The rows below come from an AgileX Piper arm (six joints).
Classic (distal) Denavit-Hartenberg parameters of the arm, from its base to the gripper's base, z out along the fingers. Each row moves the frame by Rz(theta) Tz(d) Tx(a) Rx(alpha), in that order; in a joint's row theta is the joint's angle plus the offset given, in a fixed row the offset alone. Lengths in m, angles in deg.
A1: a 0  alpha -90  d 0.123  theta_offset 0
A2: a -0.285  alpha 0  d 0  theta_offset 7.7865
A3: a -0.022  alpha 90  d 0  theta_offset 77.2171
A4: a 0  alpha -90  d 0.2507  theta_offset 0
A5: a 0  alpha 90  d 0  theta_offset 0
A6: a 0  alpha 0  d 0.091  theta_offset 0
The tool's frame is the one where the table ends.
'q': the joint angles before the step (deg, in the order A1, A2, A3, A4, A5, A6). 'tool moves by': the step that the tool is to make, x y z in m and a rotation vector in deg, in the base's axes. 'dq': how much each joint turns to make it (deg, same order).
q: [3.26 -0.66 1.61 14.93 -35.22 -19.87]
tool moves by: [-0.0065 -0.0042 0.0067 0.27 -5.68 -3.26]
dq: [0.09 0.02 0.00 1.79 -6.40 -2.65]
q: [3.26 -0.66 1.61 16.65 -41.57 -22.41]
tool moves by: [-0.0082 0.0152 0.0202 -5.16 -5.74 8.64]
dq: [-0.04 0.02 -3.11 -15.12 -0.88 14.11]
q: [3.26 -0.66 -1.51 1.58 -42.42 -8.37]
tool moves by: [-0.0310 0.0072 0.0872 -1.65 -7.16 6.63]
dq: [-0.04 3.20 -18.97 -9.75 8.31 12.05]
